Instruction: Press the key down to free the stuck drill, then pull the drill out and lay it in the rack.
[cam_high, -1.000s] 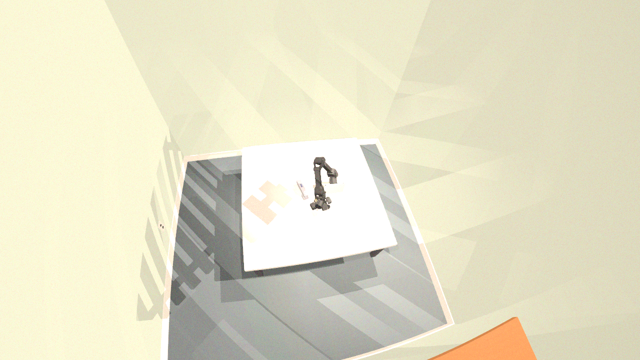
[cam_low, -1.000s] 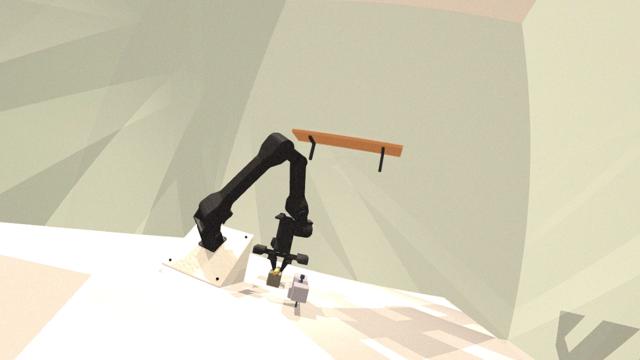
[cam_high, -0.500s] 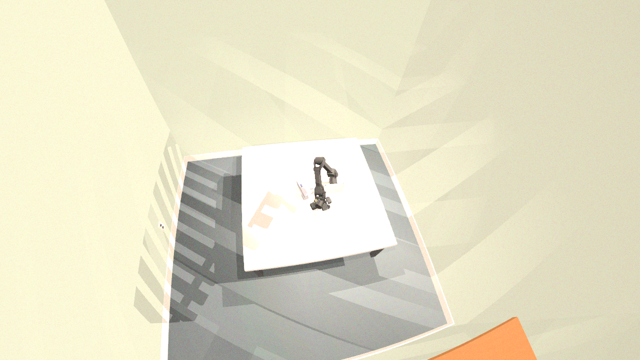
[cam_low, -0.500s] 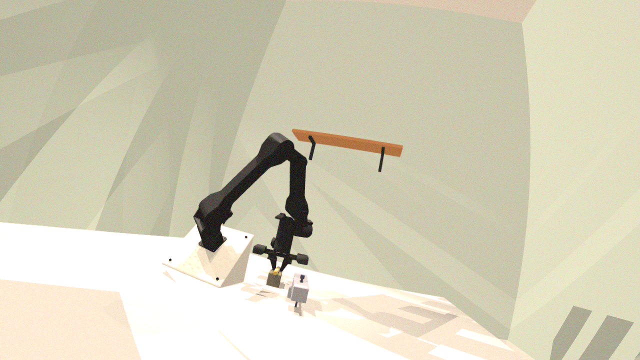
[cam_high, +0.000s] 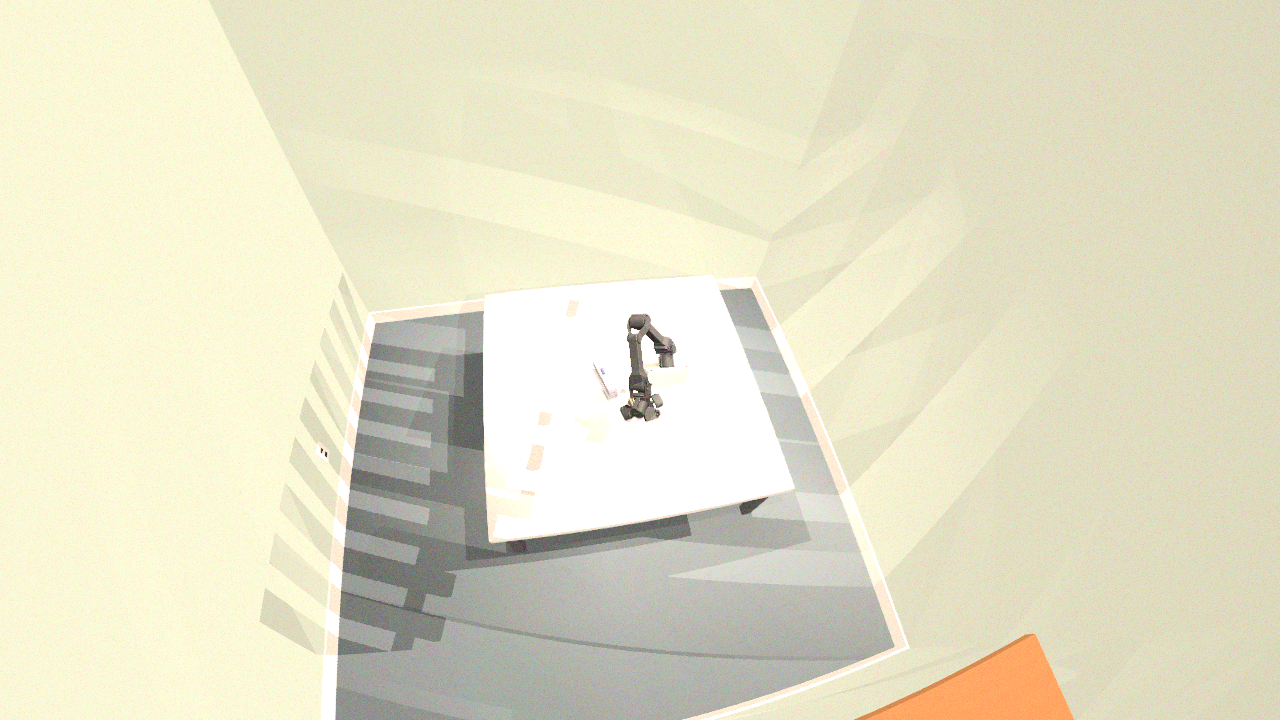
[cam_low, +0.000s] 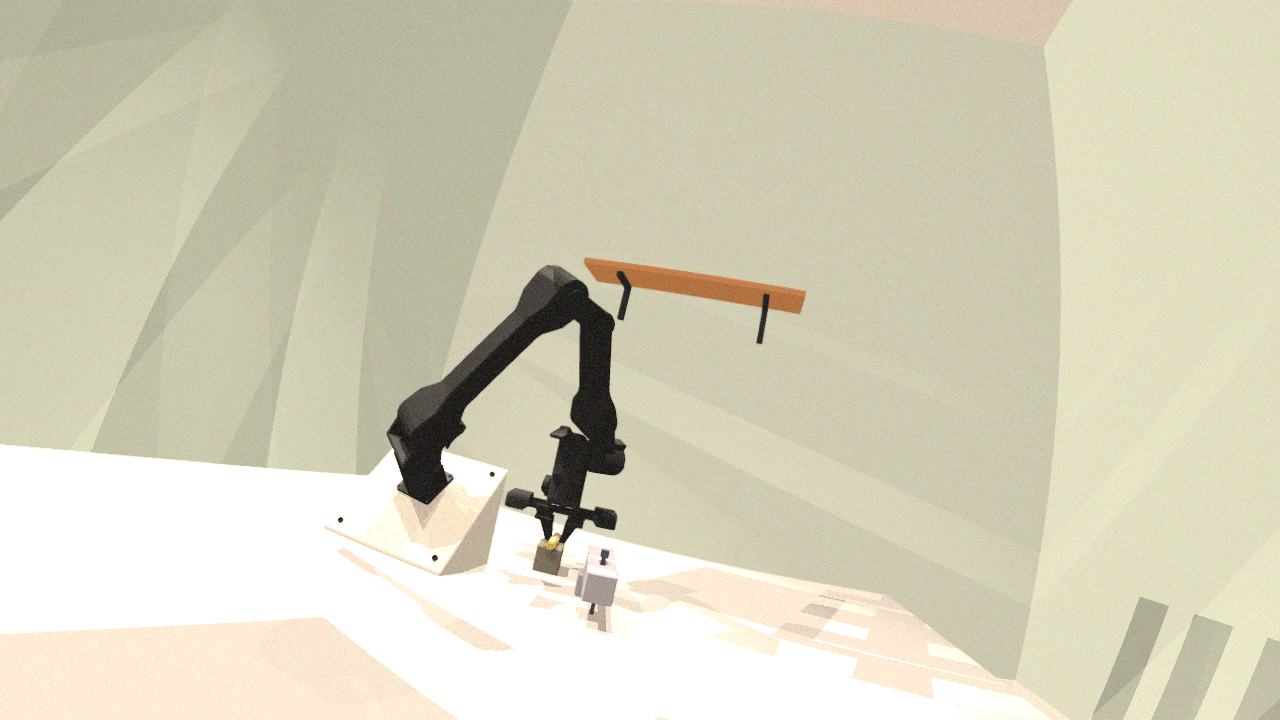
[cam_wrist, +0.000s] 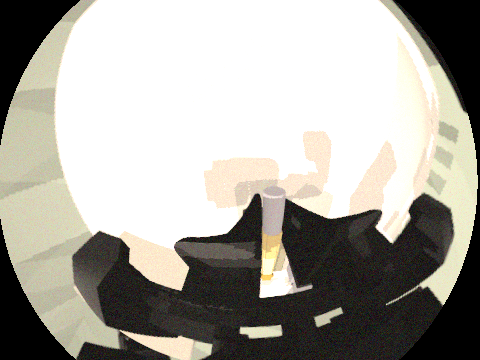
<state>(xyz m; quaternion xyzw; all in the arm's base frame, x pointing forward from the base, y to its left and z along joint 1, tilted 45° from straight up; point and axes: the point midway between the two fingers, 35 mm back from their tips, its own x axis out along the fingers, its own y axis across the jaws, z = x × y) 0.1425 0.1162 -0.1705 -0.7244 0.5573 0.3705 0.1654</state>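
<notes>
Now: gripper tip 10 mm short of the drill, 40 mm to the left of it and 30 mm below it. Round my gripper tip: light grey box (150 mm ahead, 180 mm to the right, 30 mm above); rack (20 mm ahead, 50 mm to the right, 10 mm above); small dark key (160 mm ahead, 200 mm to the right, 40 mm above).
</notes>
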